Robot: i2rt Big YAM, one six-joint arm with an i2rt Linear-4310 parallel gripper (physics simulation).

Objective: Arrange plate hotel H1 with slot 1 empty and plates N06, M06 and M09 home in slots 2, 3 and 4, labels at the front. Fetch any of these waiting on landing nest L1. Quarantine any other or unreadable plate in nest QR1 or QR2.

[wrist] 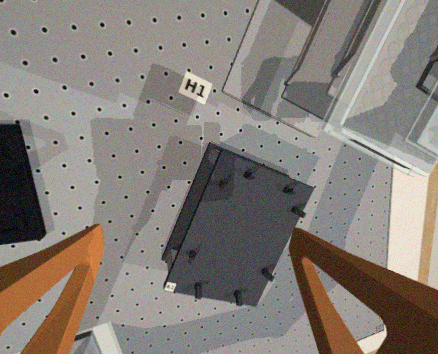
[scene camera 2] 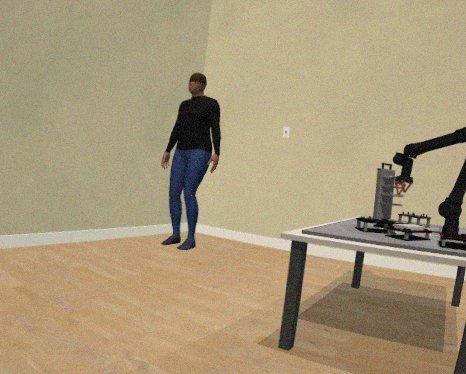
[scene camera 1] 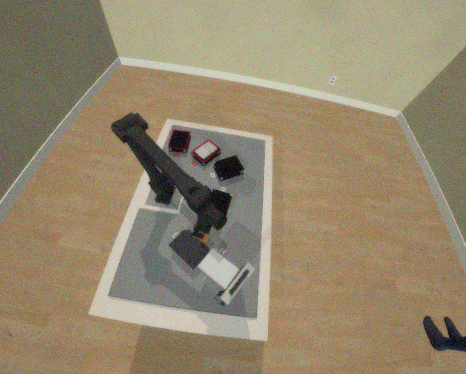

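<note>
My gripper is open and empty, high above the dark pegged stand and beside hotel H1. Hotel H1 stands upright, its shelves reaching toward the stand; in the wrist view part of it shows at the top right, with the printed H1 label beside it. No plate labels are readable. Two red-edged nests stand at the far end: one dark, one holding a pale plate. Which is QR1 or QR2 cannot be read. L1 cannot be identified.
A black nest stands near the red-edged ones; another is partly under the arm in scene camera 1. A pale-rimmed tray lies by the arm base. A person stands away from the table.
</note>
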